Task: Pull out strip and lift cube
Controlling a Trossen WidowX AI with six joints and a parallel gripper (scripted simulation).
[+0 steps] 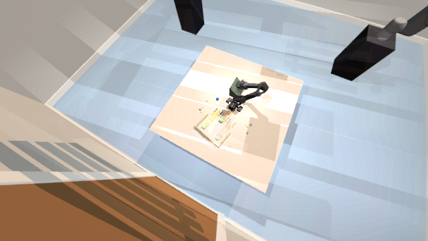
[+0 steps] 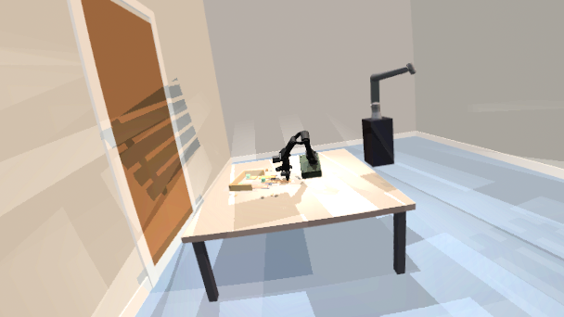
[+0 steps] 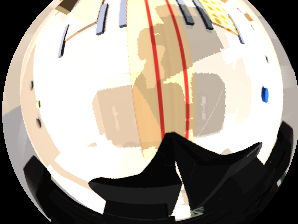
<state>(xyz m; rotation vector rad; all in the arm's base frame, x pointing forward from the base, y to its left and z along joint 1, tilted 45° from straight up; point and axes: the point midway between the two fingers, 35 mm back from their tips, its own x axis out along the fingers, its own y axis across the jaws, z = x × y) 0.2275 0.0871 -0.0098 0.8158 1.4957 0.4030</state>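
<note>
The long tan strip lies 9 cm ahead of my gripper tip and 2 cm to the right of it. Round my gripper tip: blue piece 2 cm behind, 21 cm to the right; then yellow dotted strip 17 cm ahead, 14 cm to the right.
</note>
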